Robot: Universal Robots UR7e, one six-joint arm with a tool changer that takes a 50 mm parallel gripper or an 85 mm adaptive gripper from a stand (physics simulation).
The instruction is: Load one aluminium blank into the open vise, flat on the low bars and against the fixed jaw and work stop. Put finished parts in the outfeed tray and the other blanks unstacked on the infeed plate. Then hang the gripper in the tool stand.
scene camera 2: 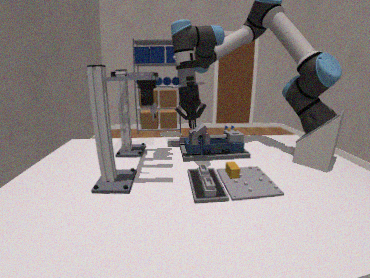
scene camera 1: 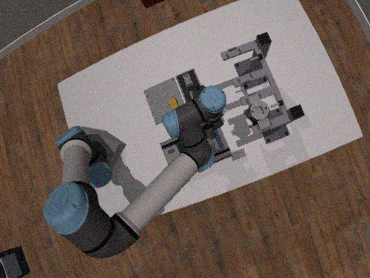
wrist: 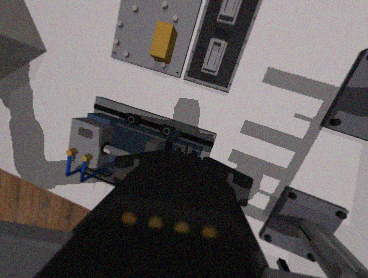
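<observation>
My gripper is the adaptive one, with its fingertips together and no held object visible between them. It points down close above the vise. A grey blank sits tilted at the vise jaws, right by the fingertips; my gripper hides most of it in the wrist view. Two pocketed finished parts lie in the dark outfeed tray. The grey infeed plate carries a yellow block.
The tool stand rises beside the vise, with posts and a raised beam. Another gripper hangs in it. Blue lines with yellow fittings stand up at the vise's far end from the stand.
</observation>
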